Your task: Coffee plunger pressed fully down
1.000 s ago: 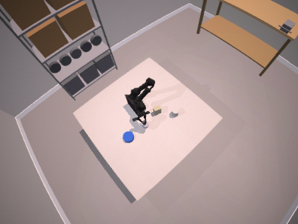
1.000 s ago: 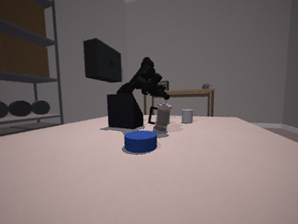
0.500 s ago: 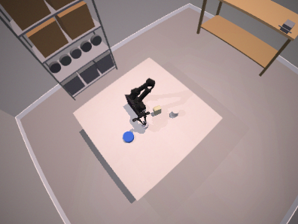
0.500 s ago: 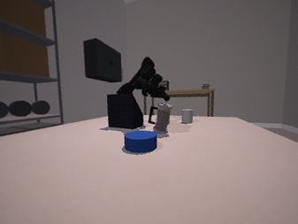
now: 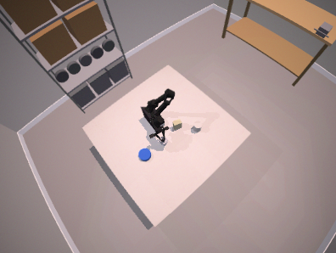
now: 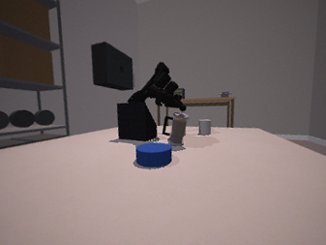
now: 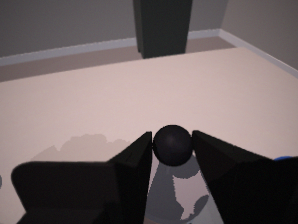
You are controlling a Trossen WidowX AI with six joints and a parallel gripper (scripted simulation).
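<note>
The coffee press is 40 mm behind my gripper tip, 10 mm to the left of it and 80 mm below it. Also, from my gripper tip: blue disc 70 mm behind, 200 mm to the right, 160 mm below.
</note>
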